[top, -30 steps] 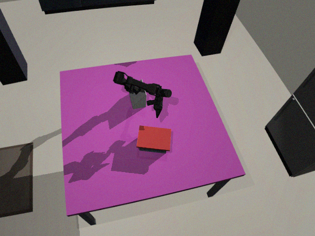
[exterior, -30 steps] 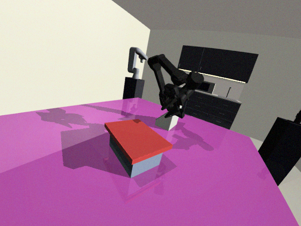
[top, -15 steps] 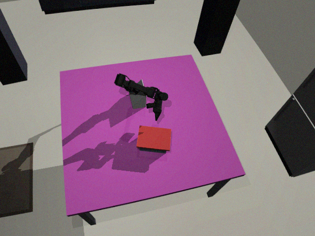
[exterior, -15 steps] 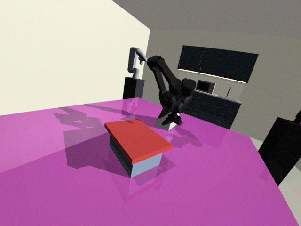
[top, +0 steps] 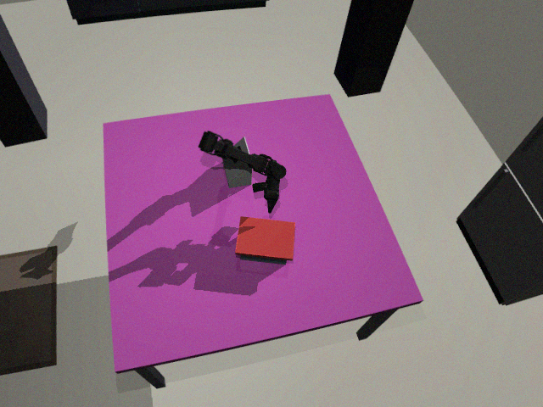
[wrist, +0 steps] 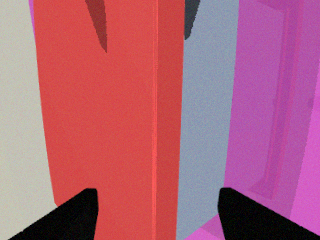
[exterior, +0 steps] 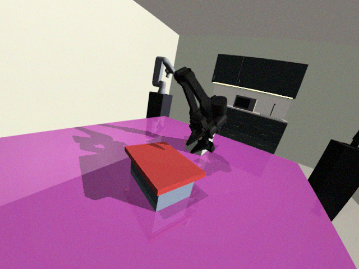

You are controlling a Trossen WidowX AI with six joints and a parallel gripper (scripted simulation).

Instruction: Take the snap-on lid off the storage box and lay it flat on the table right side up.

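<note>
Now: the red lid 10 cm ahead of my gripper tip, 5 cm to the right of it and 3 cm below it. The rest, counted from my gripper tip: grey-blue storage box: 10 cm ahead, 5 cm to the right, 8 cm below.
</note>
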